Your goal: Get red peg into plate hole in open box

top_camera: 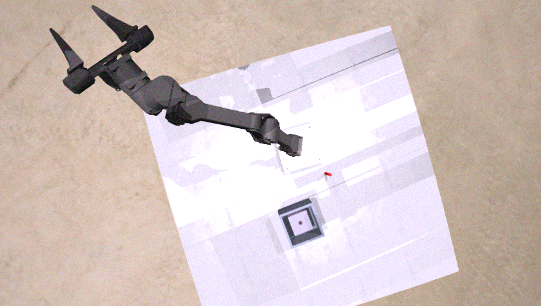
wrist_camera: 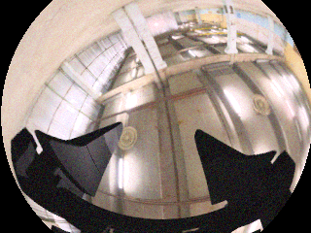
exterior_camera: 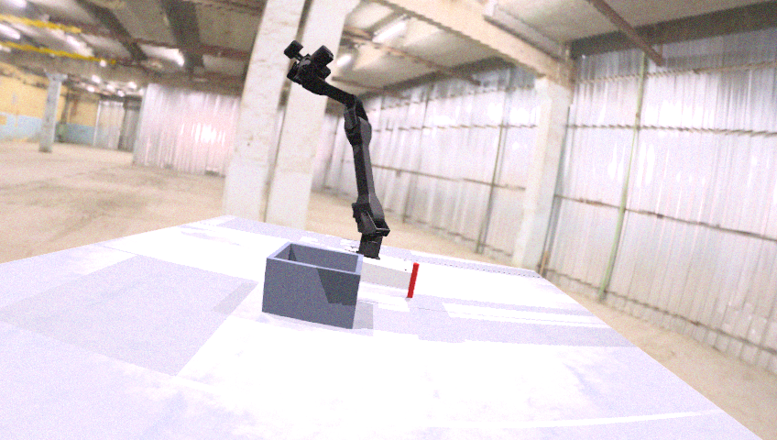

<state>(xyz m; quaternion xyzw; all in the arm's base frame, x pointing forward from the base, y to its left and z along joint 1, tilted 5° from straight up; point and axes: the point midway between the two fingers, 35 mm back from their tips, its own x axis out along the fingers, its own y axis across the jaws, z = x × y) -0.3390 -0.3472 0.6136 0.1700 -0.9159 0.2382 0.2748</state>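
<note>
The red peg is 64 cm below my gripper tip, 58 cm ahead of it and 41 cm to the left of it. Round my gripper tip: grey box 73 cm ahead, 65 cm below, 19 cm to the left.
</note>
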